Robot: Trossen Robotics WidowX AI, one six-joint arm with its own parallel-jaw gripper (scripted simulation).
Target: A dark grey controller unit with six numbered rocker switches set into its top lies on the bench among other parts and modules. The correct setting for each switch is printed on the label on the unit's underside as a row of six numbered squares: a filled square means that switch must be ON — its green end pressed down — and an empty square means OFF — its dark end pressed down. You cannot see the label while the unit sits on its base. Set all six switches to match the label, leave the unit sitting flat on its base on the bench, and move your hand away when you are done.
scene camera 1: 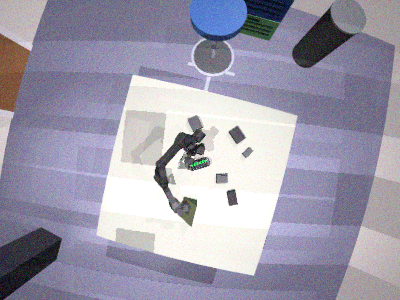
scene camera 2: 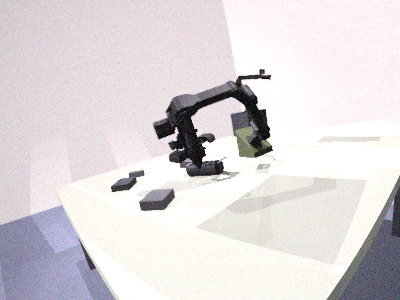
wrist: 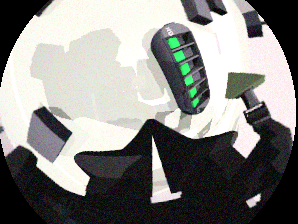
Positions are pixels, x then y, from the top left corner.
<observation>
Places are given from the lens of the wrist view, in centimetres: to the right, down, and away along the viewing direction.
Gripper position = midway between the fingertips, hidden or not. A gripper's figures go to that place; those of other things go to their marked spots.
my gripper (wrist: 150,122): 0, 1, 10
flat block (wrist: 46,134): -17, 4, 7
</observation>
